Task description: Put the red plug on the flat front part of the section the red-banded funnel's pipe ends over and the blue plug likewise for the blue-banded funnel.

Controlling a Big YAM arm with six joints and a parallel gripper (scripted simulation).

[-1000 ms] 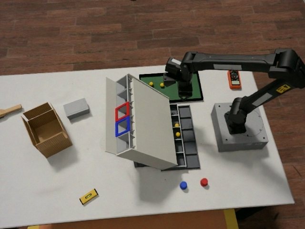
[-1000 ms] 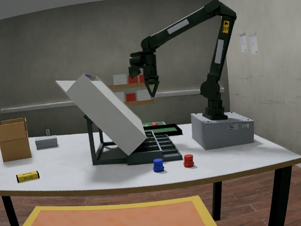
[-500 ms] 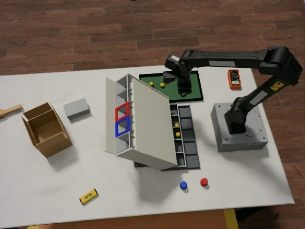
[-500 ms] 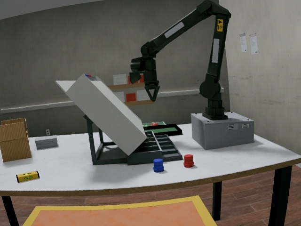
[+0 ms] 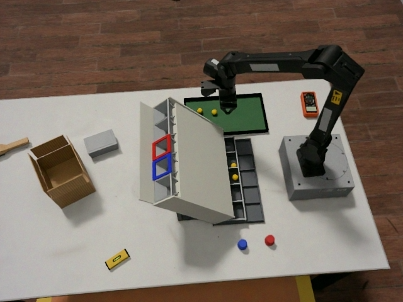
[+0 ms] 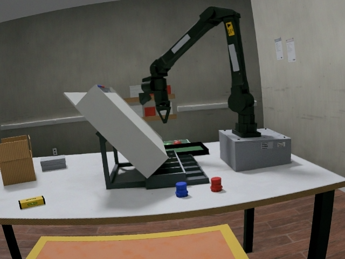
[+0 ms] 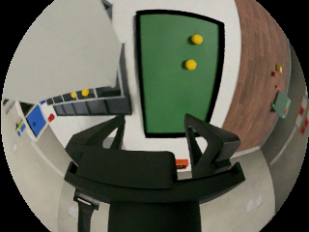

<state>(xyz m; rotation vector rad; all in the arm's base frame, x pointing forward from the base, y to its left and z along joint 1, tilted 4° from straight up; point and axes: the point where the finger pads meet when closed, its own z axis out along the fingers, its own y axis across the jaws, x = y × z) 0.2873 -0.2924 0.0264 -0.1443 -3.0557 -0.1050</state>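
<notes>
The green marble tray is 10 mm behind my hand, 60 mm to the right of it and 160 mm below it. The rest, counted from my hand: white sloped cover: 140 mm ahead, 260 mm to the left, 40 mm above; cardboard box: 700 mm ahead, 160 mm to the left, 100 mm below.
</notes>
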